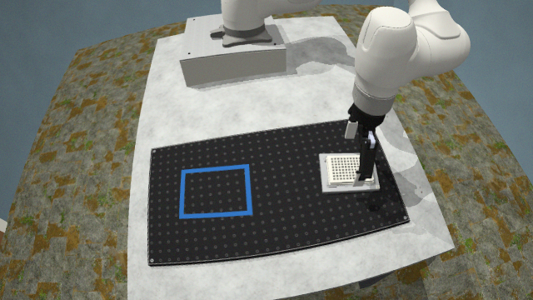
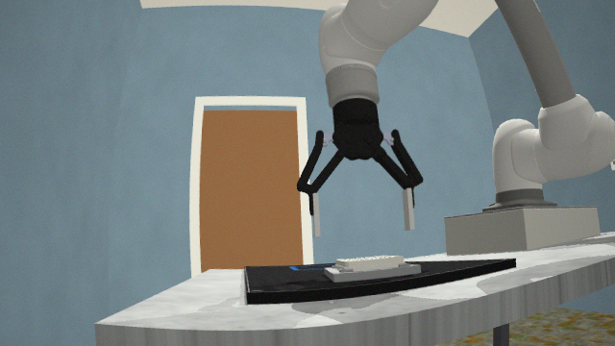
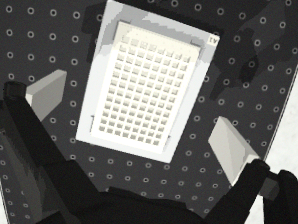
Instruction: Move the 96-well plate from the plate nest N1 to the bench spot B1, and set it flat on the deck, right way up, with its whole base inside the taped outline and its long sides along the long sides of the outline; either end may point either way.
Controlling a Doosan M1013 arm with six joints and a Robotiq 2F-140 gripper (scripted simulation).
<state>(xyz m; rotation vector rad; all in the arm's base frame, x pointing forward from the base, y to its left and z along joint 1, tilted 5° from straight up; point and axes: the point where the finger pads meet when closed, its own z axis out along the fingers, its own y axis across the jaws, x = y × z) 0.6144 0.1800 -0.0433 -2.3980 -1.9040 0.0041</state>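
The white 96-well plate is 50 mm below my hand. From my hand the other things lie so: grey plate nest: 70 mm below.
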